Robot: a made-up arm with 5 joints.
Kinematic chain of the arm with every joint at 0, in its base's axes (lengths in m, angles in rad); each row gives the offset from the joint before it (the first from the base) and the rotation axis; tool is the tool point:
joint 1: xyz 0 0 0.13 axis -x
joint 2: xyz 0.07 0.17 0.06 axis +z
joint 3: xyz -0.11 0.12 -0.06 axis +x
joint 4: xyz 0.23 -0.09 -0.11 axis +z
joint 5: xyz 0 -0.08 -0.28 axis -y
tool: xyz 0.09 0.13 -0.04
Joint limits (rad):
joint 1: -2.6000..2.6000
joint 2: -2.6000..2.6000
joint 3: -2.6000..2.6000
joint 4: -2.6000..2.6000
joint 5: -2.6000..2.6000
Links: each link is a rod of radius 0.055 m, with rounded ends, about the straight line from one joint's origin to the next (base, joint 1, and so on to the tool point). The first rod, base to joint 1, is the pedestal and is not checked.
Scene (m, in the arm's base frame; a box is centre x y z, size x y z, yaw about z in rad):
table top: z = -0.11
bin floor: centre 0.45 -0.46 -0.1 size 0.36 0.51 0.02 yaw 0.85
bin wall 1: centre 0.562 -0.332 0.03 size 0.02 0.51 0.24 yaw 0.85
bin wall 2: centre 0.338 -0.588 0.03 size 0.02 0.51 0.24 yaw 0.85
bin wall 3: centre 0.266 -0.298 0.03 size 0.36 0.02 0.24 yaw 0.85
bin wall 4: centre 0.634 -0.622 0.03 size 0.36 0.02 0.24 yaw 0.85
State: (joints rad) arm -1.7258 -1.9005 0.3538 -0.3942 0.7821
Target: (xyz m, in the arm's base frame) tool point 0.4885 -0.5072 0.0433
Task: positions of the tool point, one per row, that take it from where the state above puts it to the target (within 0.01 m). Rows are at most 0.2 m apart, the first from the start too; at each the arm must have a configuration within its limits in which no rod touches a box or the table.
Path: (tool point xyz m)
1: 0.3172 0.3516 0.1146
2: 0.4673 0.2807 0.1753
3: 0.5821 0.1564 0.2541
4: 0.6423 -0.0107 0.3247
5: 0.6405 -0.1977 0.3614
6: 0.5830 -0.3738 0.3461
7: 0.4885 -0.5072 0.2751
8: 0.4893 -0.5199 0.1587
9: 0.4885 -0.5072 0.0433

